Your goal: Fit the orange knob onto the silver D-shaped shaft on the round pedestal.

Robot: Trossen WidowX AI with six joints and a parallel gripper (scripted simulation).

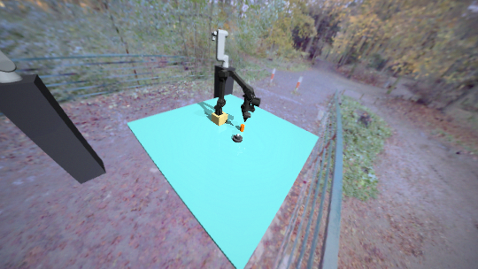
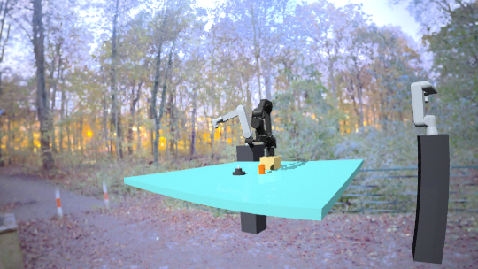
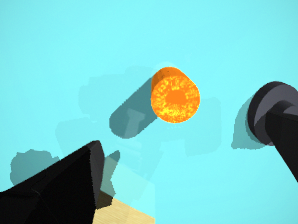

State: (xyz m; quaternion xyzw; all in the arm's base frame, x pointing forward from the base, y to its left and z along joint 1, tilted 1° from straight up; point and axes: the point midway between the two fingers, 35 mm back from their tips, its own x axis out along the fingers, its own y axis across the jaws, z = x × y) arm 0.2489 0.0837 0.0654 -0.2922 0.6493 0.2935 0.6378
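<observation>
Now: gripper tip 80 mm above the orange knob. Also, from my gripper tip: pedestal (70 mm ahead, 130 mm to the right, 90 mm below).
</observation>
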